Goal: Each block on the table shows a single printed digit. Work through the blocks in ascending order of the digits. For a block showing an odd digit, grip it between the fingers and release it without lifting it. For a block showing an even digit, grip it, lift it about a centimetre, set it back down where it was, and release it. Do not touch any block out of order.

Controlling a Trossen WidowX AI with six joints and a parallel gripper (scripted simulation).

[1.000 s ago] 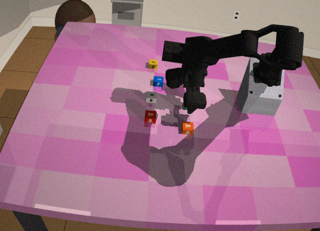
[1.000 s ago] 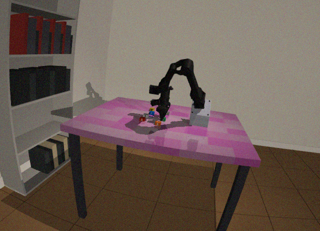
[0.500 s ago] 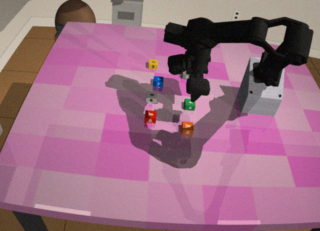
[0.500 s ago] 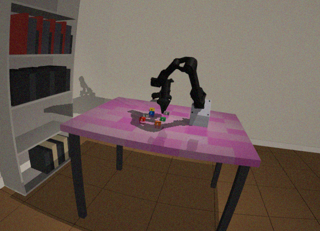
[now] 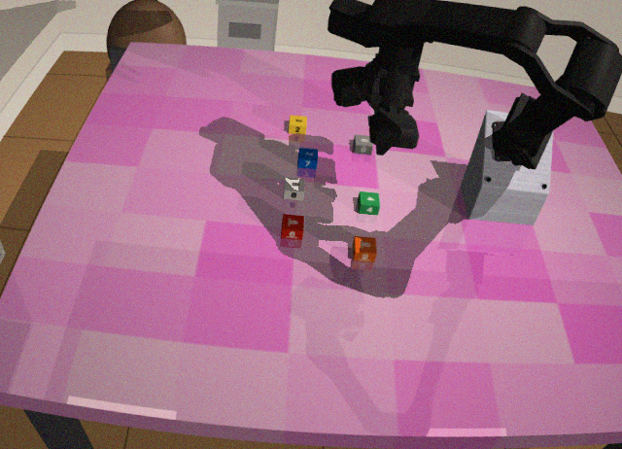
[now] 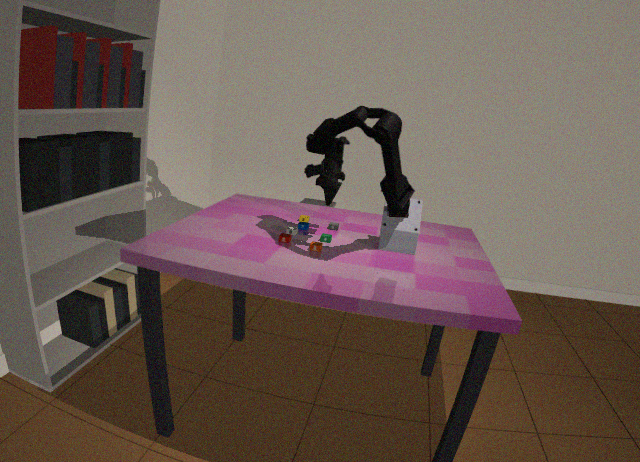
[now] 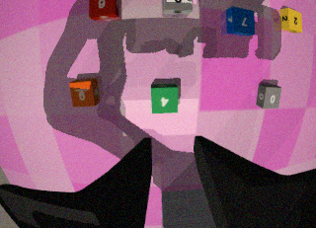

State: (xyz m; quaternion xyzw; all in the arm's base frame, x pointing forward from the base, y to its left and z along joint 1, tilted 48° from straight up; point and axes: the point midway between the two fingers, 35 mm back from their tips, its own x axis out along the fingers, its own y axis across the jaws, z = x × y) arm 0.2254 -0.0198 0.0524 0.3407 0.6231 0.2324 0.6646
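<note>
Now: gripper tip 12 cm short of the red block, 5 cm to the right of it and 11 cm above it. Round my gripper tip: orange block: 2 cm ahead, 10 cm to the left, 11 cm below; then green block: 11 cm below; then white block: 11 cm ahead, 3 cm to the right, 11 cm below.
</note>
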